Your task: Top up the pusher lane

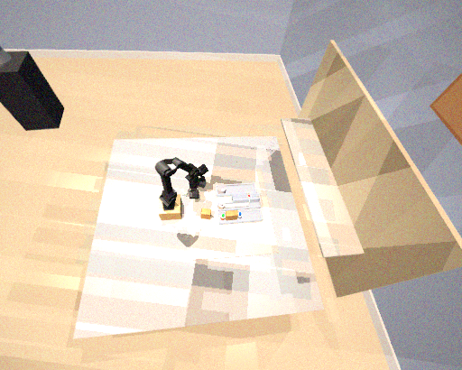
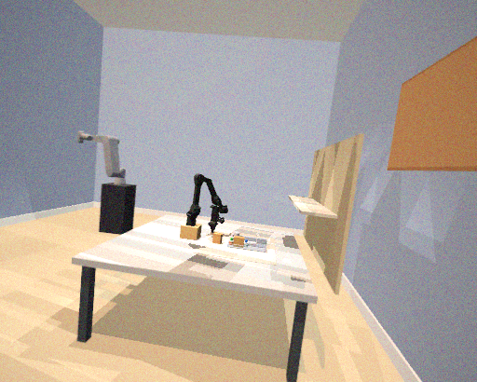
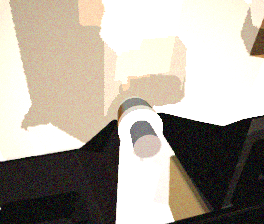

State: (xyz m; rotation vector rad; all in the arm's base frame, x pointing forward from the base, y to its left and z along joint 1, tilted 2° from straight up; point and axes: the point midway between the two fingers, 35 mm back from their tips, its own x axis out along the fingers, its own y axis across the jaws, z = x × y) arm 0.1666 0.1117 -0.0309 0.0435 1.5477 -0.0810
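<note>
Right now the brown block is 170 mm to the right of my gripper tip, 60 mm ahead of it and 10 mm above it.
</note>
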